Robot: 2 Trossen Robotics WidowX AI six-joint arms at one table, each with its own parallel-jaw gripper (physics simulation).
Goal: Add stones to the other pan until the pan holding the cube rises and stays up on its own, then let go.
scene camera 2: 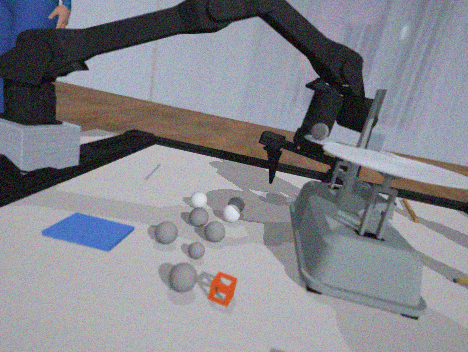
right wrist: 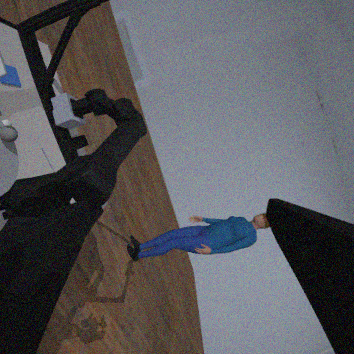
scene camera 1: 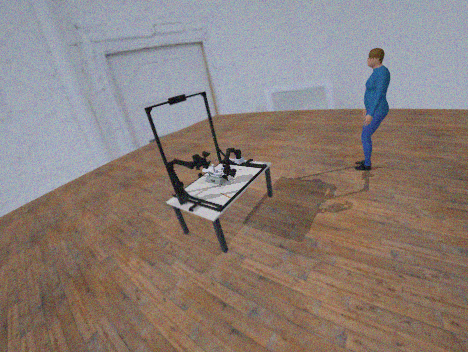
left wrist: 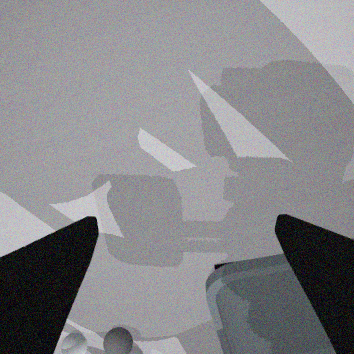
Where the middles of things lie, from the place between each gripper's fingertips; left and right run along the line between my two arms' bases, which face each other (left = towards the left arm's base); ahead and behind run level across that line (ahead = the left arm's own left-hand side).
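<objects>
Grey balance scale [scene camera 2: 345,247]: my right gripper is 30 cm above it, 14 cm to the right of it and 20 cm past it. Blue flat pad [scene camera 2: 82,229]: 41 cm below my right hand, 34 cm behind it and 45 cm to the left of it.
From my left hand, the grey balance scale is 10 cm above, 8 cm to the right and 17 cm behind; the blue flat pad is 2 cm below, 22 cm to the left and 32 cm behind. Going by their middles, the grey balance scale is the nearest to my left hand of the things named here. By its middle, the grey balance scale is nearer to my left hand than to my right gripper.
</objects>
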